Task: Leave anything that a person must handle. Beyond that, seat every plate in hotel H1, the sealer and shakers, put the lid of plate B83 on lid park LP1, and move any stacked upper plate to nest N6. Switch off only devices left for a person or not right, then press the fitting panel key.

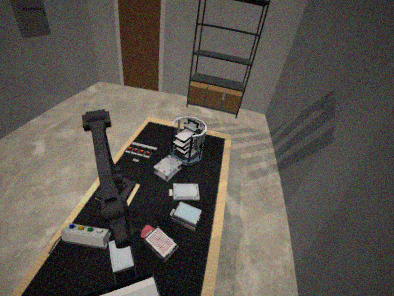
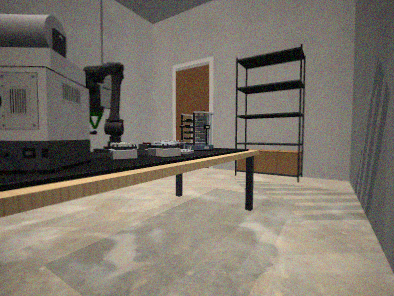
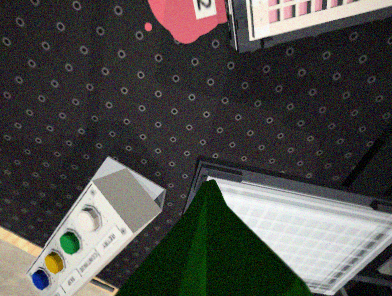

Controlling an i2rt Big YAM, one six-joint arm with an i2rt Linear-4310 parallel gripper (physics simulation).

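Frame: origin at the arm's base, x ahead, y left, z up, level; millimetres.
Seen in the pictures: gripper, between the fingertips: [image 2: 95,128] [image 3: 211,188].
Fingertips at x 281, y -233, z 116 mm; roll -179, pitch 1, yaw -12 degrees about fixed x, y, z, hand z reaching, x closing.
Pixels of each thing's top centre, then the offset from my fingertips to it. "pt": a spot on its surface instead.
- white well plate, centre of its top: [image 3: 283,253] [image 1: 120,253] 16 mm ahead, 75 mm right, 1 mm down
- grey panel box, centre of its top: [image 3: 72,275] [image 1: 82,231] 222 mm back, 81 mm right, 51 mm down
- pink-welled plate, centre of its top: [image 1: 160,241] 130 mm ahead, 67 mm left, 65 mm down
- pink spill, centre of its top: [image 1: 147,232] 30 mm ahead, 96 mm left, 134 mm down
- round plate hotel, centre of its top: [image 1: 190,123] [image 2: 196,110] 34 mm back, 747 mm left, 158 mm up
- grey block device, centre of its top: [image 1: 168,162] [image 2: 171,140] 81 mm back, 540 mm left, 59 mm down
- lidded plate, centre of its top: [image 1: 186,190] 109 mm ahead, 427 mm left, 110 mm down
- base, a spot on its surface: [image 1: 187,214] pt 185 mm ahead, 264 mm left, 80 mm down
- switch row with red lights, a spot on its surface: [image 1: 140,151] pt 325 mm back, 559 mm left, 81 mm down
- large white machine, centre of its top: [image 2: 34,19] 206 mm ahead, 256 mm right, 321 mm up
My gripper [image 3: 211,188] [image 2: 95,125] is shut with nothing between its green fingers. It hangs above the table, over the near edge of a white well plate [image 3: 304,229] [image 1: 120,257] that sits in a dark nest. The grey panel box [image 3: 126,197] [image 1: 85,236] lies just left of it and has blue, yellow, green and white keys. A pink-welled plate [image 3: 317,12] [image 1: 160,242] lies beyond, beside a pink spill [image 3: 186,19] [image 1: 146,231] with a label. The round plate hotel [image 1: 188,140] [image 2: 197,130] stands at the far end.
A grey block device [image 1: 167,167], a lidded plate [image 1: 186,191] and a bluish plate on a base [image 1: 187,214] lie along the table's middle. A switch row with red lights [image 1: 139,150] is at the left. A large white machine [image 2: 31,95] and a black shelf rack [image 1: 222,57] [image 2: 270,59] stand nearby.
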